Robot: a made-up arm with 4 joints.
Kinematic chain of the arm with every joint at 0, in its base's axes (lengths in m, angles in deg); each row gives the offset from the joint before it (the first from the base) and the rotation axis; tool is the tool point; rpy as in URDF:
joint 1: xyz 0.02 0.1 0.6 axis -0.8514 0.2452 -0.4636
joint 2: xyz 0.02 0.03 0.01 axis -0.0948 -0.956 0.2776
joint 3: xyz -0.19 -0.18 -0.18 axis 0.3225 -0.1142 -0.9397
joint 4: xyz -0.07 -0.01 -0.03 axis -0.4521 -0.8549 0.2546
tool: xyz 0 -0.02 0.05 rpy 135.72 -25.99 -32.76
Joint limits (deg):
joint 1: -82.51..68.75
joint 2: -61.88..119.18
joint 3: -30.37..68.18
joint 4: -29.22..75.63
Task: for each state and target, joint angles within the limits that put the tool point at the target. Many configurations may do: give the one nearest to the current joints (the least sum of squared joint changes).
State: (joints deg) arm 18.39 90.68 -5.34 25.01
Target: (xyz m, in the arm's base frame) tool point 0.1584 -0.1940 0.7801
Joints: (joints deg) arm 68.75 113.24 -29.75 24.58
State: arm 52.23 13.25 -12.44 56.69
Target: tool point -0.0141 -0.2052 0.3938
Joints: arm 17.17 54.80 -9.59 54.30
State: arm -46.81 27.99 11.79 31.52
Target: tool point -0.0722 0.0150 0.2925
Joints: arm -28.03 23.46 24.97 22.81
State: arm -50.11 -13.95 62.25 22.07
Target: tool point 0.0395 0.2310 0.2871
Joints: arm -68.45 35.87 22.36 37.76
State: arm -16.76 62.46 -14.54 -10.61
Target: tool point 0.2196 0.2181 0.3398
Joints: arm -65.64 64.10 -4.15 7.00
